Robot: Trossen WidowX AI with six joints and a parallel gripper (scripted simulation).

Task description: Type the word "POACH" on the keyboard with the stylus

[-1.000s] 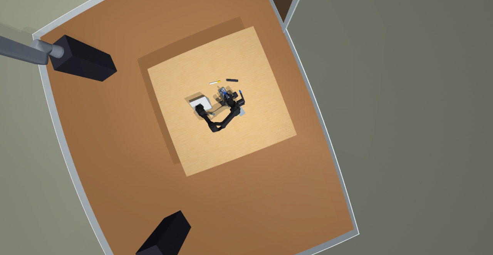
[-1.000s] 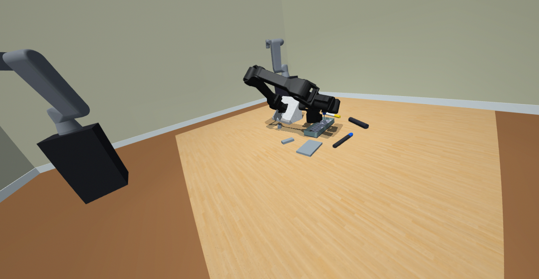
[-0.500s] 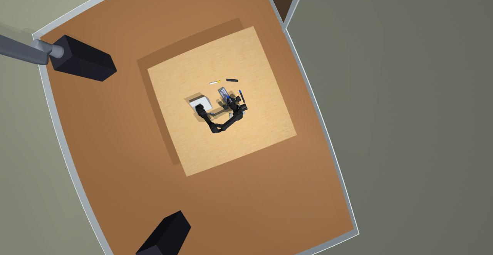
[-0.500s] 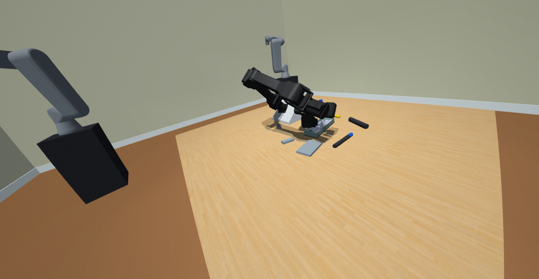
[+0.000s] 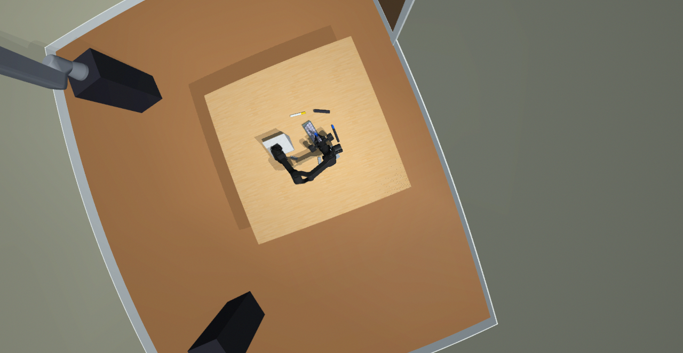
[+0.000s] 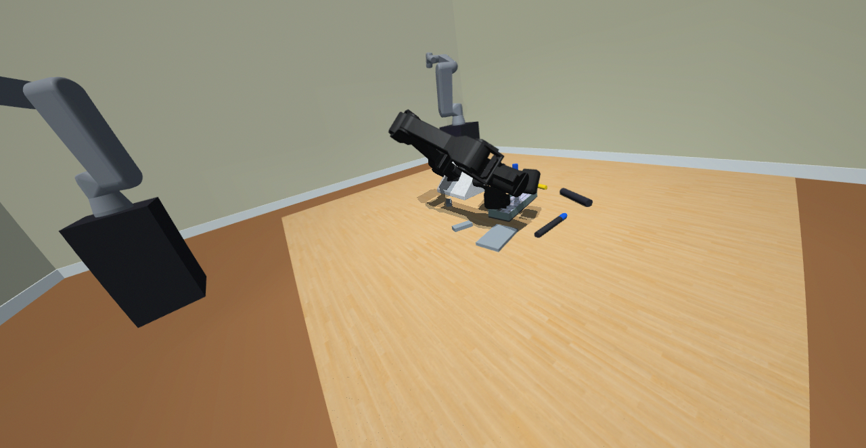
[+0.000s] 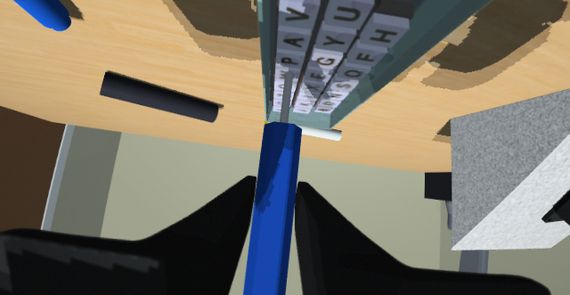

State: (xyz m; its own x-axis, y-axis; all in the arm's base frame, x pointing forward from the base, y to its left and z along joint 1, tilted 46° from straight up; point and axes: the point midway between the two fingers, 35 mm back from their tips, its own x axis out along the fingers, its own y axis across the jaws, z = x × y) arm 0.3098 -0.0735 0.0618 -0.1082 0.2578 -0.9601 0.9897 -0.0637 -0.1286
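Now: gripper tip 220 mm to the right of the yellow-capped white marker, 80 mm above it and 40 mm past it. The rest, counted from my gripper tip: grey stylus tip 50 mm below; blue stylus 10 mm below; blue-tipped black pen 130 mm ahead, 80 mm below, 20 mm to the right.
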